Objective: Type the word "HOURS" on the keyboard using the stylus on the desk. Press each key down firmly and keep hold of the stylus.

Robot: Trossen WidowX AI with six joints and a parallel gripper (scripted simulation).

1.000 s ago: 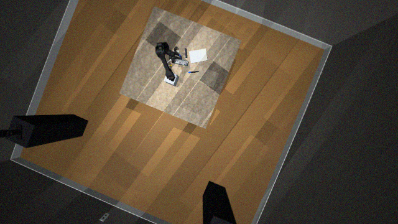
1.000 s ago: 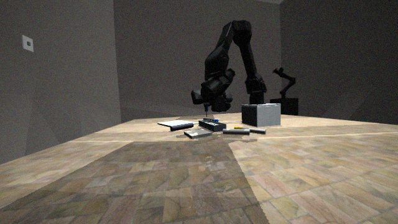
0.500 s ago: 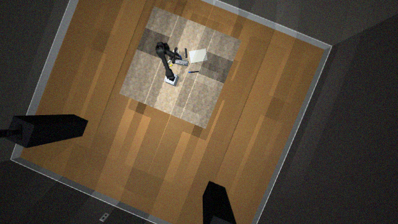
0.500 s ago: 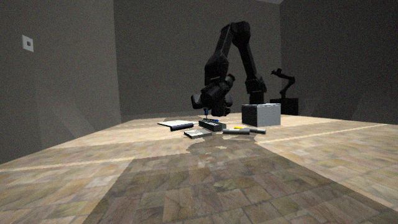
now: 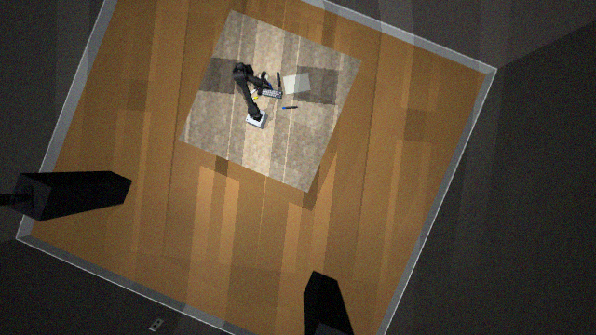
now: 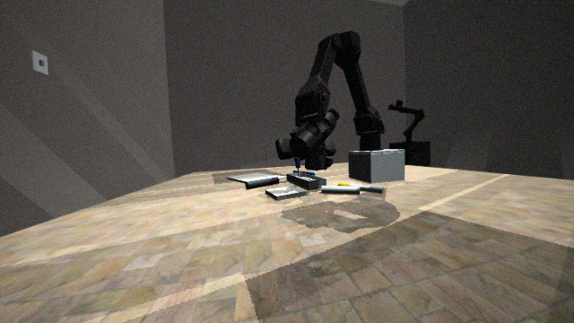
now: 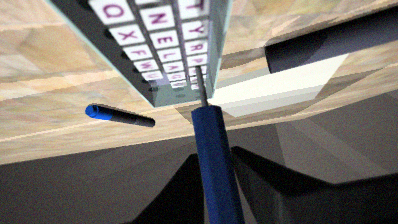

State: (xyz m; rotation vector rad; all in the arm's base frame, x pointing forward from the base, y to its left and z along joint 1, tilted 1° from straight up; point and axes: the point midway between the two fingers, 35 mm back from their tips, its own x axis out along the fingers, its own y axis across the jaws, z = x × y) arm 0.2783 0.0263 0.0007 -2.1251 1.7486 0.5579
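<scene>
Right now my gripper tip is 130 mm to the right of the flat pad, 80 mm above it and 70 mm short of it. From my gripper tip the other things lie so: blue stylus: 10 mm below; then yellow-capped white marker: 150 mm to the left, 130 mm behind, 80 mm below; then dark cylinder: 120 mm ahead, 70 mm below.
</scene>
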